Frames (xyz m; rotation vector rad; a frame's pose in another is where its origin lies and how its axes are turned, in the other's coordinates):
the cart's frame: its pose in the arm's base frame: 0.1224 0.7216 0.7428 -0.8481 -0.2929 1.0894
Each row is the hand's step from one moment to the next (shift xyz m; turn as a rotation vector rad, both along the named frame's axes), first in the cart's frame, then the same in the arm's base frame.
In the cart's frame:
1: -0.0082 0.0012 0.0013 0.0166 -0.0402 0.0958
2: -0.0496 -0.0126 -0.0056 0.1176 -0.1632 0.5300
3: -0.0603 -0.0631 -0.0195 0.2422 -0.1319 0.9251
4: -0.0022 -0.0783 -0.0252 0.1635 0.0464 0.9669
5: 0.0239 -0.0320 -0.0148 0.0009 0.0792 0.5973
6: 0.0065 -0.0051 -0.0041 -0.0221 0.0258 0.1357
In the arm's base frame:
1: -0.0054 -0.0063 0.0015 -0.0229 0.0505 0.0894
2: -0.0113 -0.0480 0.0147 -0.1538 0.3132 0.4468
3: 0.0252 -0.0735 0.0442 -0.3518 0.6085 0.6617
4: 0.0654 -0.0287 0.0408 -0.5303 0.5942 0.5741
5: 0.0409 0.0077 0.0091 -0.4071 0.2901 0.3364
6: 0.0088 0.0028 -0.0002 -0.1079 0.0481 0.0749

